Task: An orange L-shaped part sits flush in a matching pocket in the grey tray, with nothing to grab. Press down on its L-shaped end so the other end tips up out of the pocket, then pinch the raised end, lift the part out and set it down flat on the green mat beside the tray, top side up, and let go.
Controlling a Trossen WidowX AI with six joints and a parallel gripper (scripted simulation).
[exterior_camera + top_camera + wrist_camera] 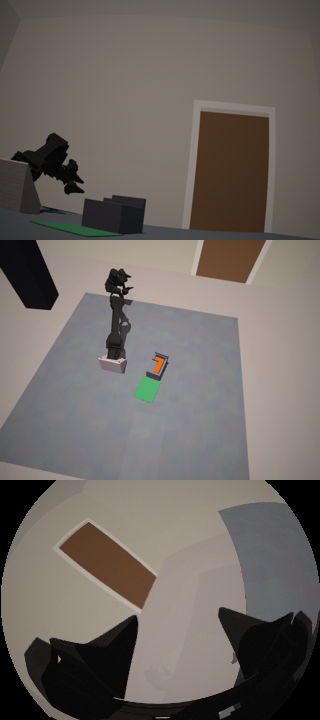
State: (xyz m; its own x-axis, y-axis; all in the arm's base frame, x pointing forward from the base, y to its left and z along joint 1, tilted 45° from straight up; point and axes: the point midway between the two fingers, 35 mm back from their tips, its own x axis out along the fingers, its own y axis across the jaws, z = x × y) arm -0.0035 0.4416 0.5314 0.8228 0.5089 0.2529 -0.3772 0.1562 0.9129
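My gripper tip is now 25 cm short of the orange L-shaped part, 71 cm to the left of it and 8 cm above it. Round my gripper tip: green mat 20 cm ahead, 87 cm to the right, 15 cm below.
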